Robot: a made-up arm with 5 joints.
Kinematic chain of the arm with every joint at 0, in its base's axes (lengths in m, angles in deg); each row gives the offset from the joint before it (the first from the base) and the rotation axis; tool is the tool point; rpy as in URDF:
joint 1: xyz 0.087 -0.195 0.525 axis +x
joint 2: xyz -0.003 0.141 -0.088 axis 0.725 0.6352 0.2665
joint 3: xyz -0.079 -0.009 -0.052 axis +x
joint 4: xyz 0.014 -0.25 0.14 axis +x
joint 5: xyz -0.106 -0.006 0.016 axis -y
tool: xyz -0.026 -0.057 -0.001 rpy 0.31 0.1 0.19
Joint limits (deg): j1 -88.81..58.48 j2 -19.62..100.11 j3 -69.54..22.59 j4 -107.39..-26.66 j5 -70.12..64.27
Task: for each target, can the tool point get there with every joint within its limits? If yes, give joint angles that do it. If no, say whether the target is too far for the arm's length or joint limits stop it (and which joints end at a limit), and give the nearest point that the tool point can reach.
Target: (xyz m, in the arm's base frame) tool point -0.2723 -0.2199 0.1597
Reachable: no: joint limits stop it (at a limit: joint 2, joint 3, joint 4) | nearest point -0.1147 -0.2191 0.1719 | short by 0.158 m
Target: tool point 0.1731 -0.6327 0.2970
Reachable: no: joint limits stop it (at a limit: joint 2, joint 4, joint 5) | nearest point 0.0953 -0.4870 0.3729 | short by 0.182 m
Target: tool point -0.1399 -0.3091 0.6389
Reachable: yes | joints 47.37 -7.91 -27.87 -50.54 10.94
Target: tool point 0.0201 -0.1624 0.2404
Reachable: yes | joints 42.78 90.20 9.56 -92.87 -13.83
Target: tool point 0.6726 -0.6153 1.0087
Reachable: no: too far | nearest point 0.2107 -0.3534 0.7073 | short by 0.611 m
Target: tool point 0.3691 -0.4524 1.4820
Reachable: no: too far | nearest point 0.1455 -0.3428 0.7414 | short by 0.781 m
